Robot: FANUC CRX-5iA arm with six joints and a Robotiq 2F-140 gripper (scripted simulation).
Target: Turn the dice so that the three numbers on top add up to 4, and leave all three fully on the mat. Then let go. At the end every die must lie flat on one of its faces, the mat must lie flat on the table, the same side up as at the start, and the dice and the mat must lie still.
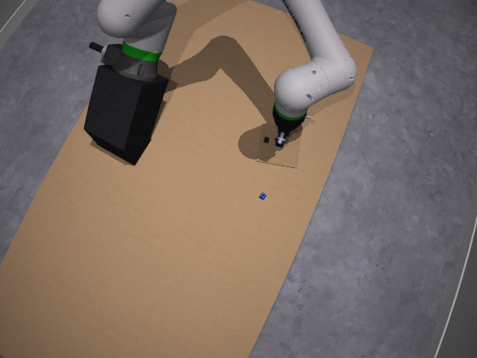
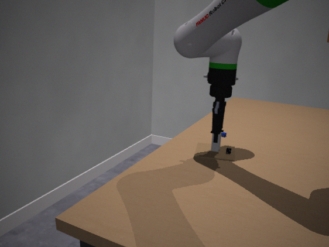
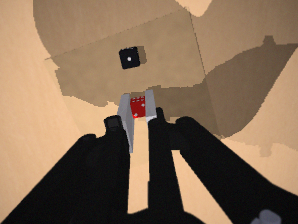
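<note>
The red die is 3 cm below my hand. Round my hand: blue die 3 cm ahead, 19 cm to the right, 3 cm below; then black die 5 cm behind, 1 cm to the right, 3 cm below; then tan mat 4 cm below.
</note>
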